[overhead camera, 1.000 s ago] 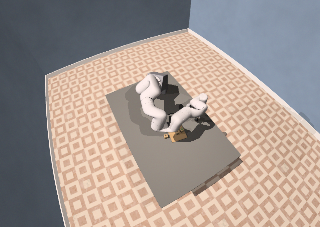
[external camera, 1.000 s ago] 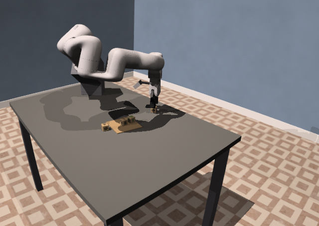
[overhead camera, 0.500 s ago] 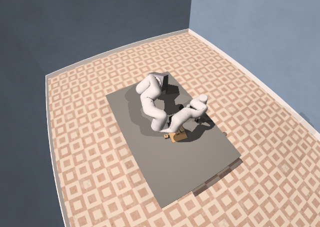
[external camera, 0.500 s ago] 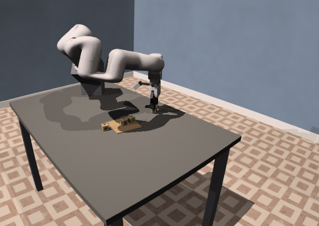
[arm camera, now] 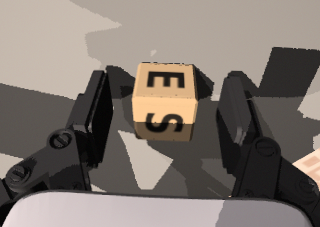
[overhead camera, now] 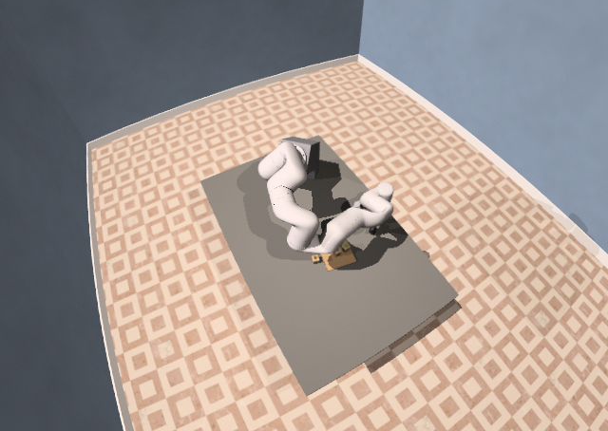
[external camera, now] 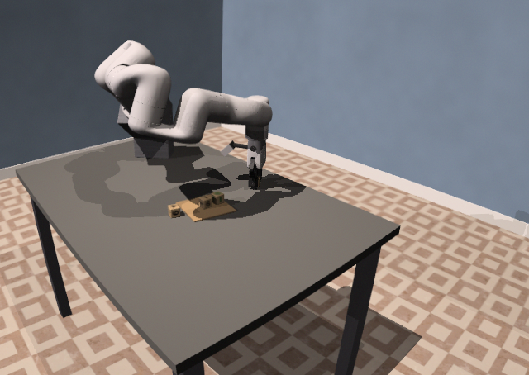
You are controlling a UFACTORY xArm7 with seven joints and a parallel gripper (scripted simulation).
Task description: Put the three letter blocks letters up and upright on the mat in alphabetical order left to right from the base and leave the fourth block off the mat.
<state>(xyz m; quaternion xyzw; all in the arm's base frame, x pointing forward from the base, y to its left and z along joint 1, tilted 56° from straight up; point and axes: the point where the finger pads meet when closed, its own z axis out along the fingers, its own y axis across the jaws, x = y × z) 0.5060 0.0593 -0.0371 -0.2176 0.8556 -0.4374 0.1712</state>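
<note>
Right now the tan mat is 230 mm to the right of my hand, 60 mm behind it and 20 mm below it.
</note>
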